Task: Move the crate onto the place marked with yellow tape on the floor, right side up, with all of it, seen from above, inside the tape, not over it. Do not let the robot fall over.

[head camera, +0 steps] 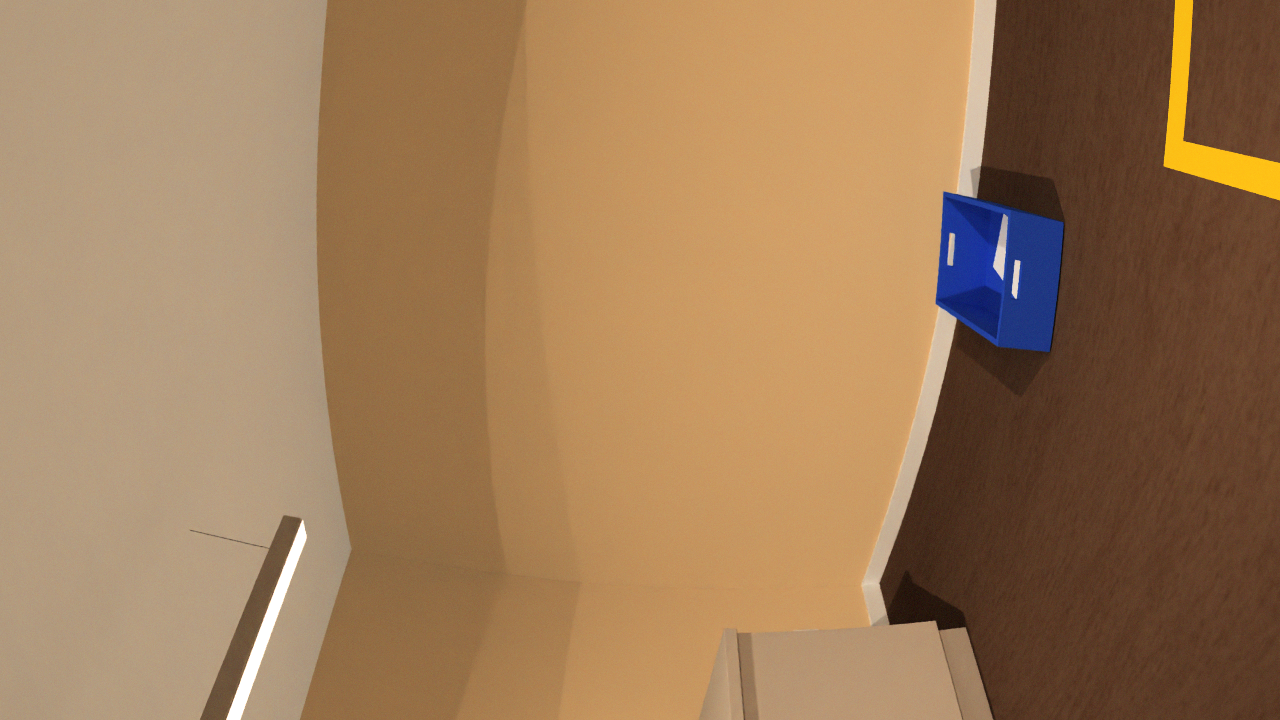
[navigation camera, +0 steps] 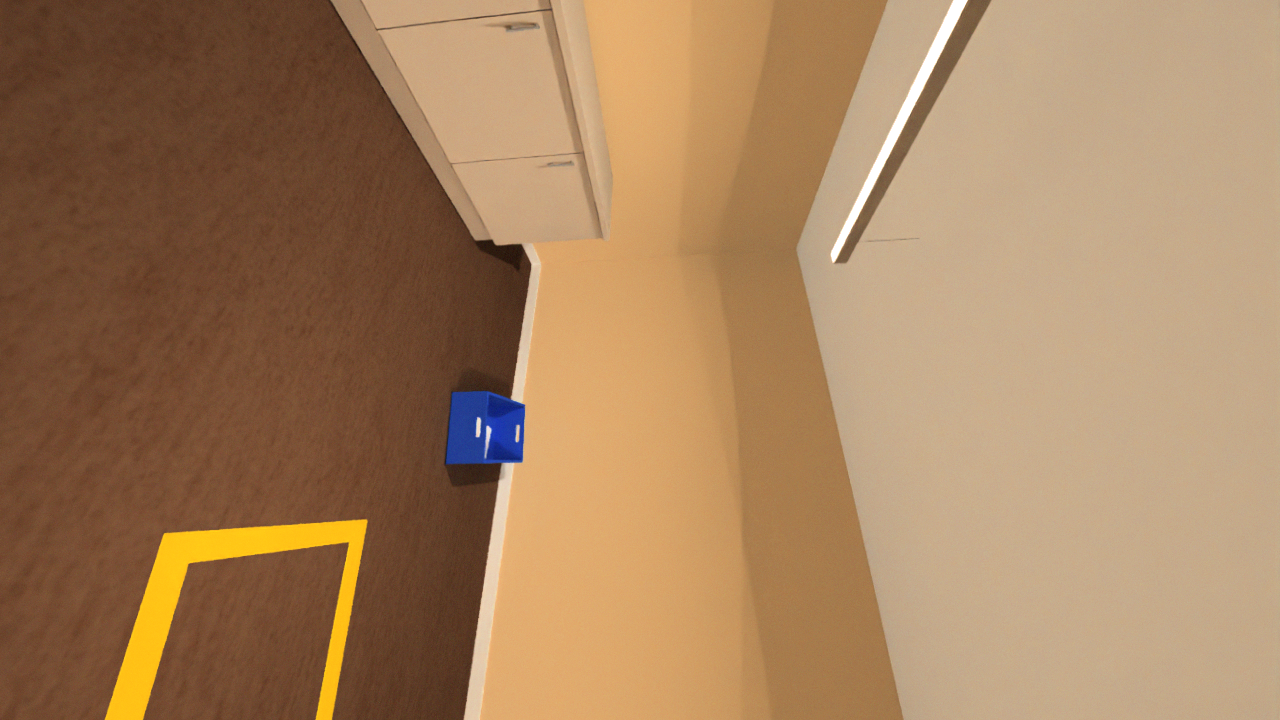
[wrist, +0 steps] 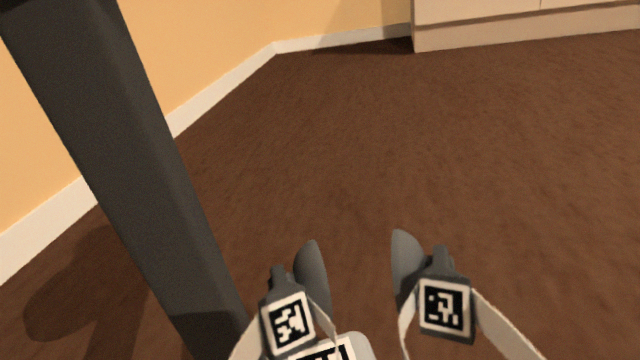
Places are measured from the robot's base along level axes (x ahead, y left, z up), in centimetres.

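Pixels of known places: gripper, fingertip midpoint: (wrist: pixel 357 262).
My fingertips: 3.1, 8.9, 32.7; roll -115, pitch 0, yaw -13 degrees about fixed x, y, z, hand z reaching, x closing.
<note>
Behind a point stands the place of what it marks, as x, y, z.
A blue crate (head camera: pixel 1029 295) {224.1, -8.4, 12.2} (navigation camera: pixel 465 429) {223.2, -13.6, 10.7} stands upright on the floor near the wall, its open top up, with slots in its sides. The yellow tape outline (head camera: pixel 1230 167) {135.8, -41.0, 0.1} (navigation camera: pixel 156 617) {94.7, -45.7, 0.1} lies on the floor apart from the crate, farther out from the wall; part of it is cut off by the edges of the head and navigation views. My gripper (wrist: pixel 357 261) {3.1, 8.9, 32.7} is open in the wrist view, its two fingers apart with bare floor between them. The crate and the tape do not show in the wrist view.
A beige cabinet (head camera: pixel 841 671) {235.5, 111.1, 54.1} (navigation camera: pixel 528 197) {222.1, 117.1, 49.2} (wrist: pixel 500 32) {133.2, 163.5, 5.6} stands by the room corner. A white baseboard (head camera: pixel 921 429) {334.2, 47.6, 4.4} (navigation camera: pixel 501 528) {278.2, -86.2, 6.8} (wrist: pixel 220 95) {-17.8, 175.8, 1.9} runs along the orange wall (head camera: pixel 716 313) {319.3, 8.7, 95.2} (navigation camera: pixel 626 447) {300.4, -36.6, 91.9}. A dark post (wrist: pixel 145 190) crosses the left of the wrist view, left of the fingers.
</note>
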